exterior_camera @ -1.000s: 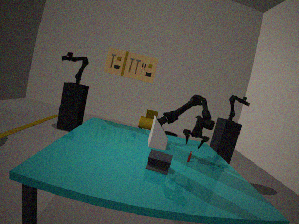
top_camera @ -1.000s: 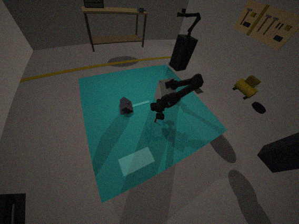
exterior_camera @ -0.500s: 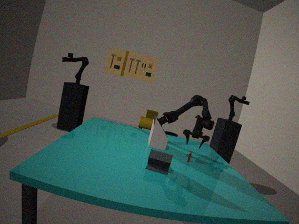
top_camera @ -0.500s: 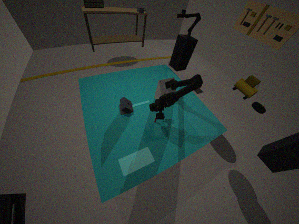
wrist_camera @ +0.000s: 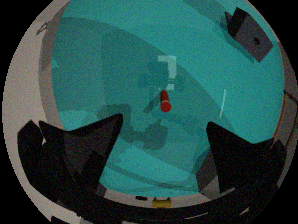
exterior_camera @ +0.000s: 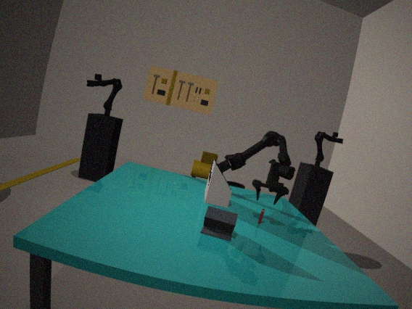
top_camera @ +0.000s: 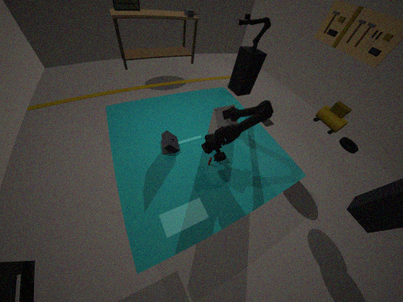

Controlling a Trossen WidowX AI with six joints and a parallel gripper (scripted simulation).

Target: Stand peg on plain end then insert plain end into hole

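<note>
My gripper tip is now 60 mm above the red peg. From my gripper tip the other things lie so: sloped grey panel 250 mm to the right, 180 mm ahead, 70 mm below.
</note>
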